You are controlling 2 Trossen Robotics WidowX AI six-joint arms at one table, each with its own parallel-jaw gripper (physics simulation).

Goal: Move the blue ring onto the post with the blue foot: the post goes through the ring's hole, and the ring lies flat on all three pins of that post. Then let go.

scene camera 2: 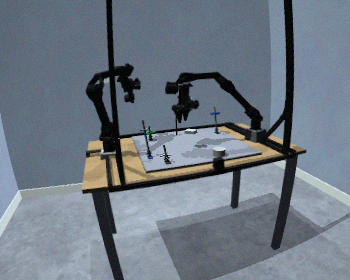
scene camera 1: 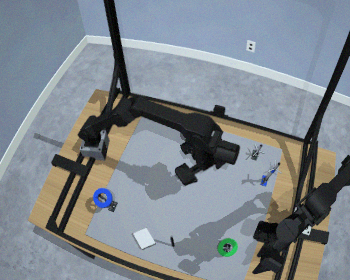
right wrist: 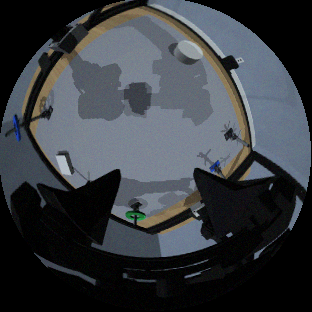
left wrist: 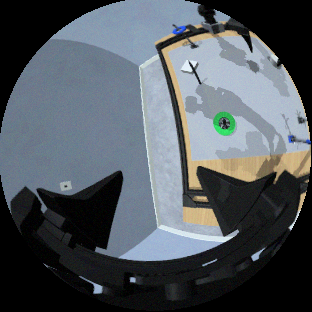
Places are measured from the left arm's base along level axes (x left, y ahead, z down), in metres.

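Pixels of known places: left gripper, fingertip midpoint: (scene camera 1: 255, 264) (left wrist: 160, 172); right gripper, fingertip midpoint: (scene camera 2: 182, 122) (scene camera 1: 206, 174) (right wrist: 157, 172); left arm's base at its link origin: (scene camera 2: 109, 150) (right wrist: 202, 209); right arm's base at its link origin: (scene camera 2: 255, 129) (scene camera 1: 92, 140).
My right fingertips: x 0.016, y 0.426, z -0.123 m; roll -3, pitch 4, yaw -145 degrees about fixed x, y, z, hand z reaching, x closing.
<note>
Ahead of a thing's pixels: the offset from my right fingertips to its top centre. "spot": to the spot under its first point.
The blue ring {dx +0.226, dy +0.279, dz -0.003 m} (scene camera 1: 103, 205) (scene camera 2: 215, 113) is high on an upright post with a dark foot {spot: dx +0.209, dy +0.273, dz +0.119 m} (scene camera 1: 113, 206), at the lower left in scene camera 1; it also shows in the right wrist view (right wrist: 17, 127). The post with the blue foot {spot: dx -0.121, dy -0.205, dz +0.120 m} (scene camera 1: 264, 180) (scene camera 2: 149, 157) (right wrist: 215, 166) stands upright without a ring, at the right in scene camera 1. My right gripper (scene camera 2: 182, 119) (right wrist: 157, 172) is open and empty above the mat, apart from both. My left gripper (scene camera 2: 135, 94) (left wrist: 160, 172) is open and empty, high near its own side of the table.
A green ring {dx +0.191, dy -0.174, dz +0.088 m} (scene camera 1: 220, 247) (left wrist: 216, 123) is around another post. A dark post {spot: dx -0.216, dy -0.131, dz +0.118 m} (scene camera 1: 255, 154) (scene camera 2: 167, 159) stands without a ring near the blue foot. A white block {dx +0.270, dy +0.113, dz +0.122 m} (scene camera 1: 144, 238) (scene camera 2: 190, 131), a thin black rod {dx +0.248, dy +0.010, dz +0.002 m} (scene camera 1: 172, 241) and a white cylinder {dx -0.208, dy +0.142, dz +0.107 m} (scene camera 2: 219, 151) (right wrist: 188, 52) are on the mat.
</note>
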